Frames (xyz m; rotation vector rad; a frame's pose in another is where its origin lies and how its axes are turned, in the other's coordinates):
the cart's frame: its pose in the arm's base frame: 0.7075 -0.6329 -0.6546 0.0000 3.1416 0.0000
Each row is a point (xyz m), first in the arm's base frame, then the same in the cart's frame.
Working: the arm's base frame: its pose in the cart's frame: 0.7075 0.6329 -0.6546 0.0000 3.1416 0.0000

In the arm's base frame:
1: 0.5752 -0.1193 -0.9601
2: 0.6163 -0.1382 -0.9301
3: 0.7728 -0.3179 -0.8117
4: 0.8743 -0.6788 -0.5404
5: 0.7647 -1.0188 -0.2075
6: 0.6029 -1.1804 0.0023
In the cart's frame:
1: 0.1323 0.5136 0.3055
2: 0.0912 0.4947 0.2755
3: -0.0653 0.3150 0.1571
4: -0.1668 -0.0459 -0.1142
5: -0.0572 -0.3859 -0.4471
6: 0.1046 -0.5475 -0.6569

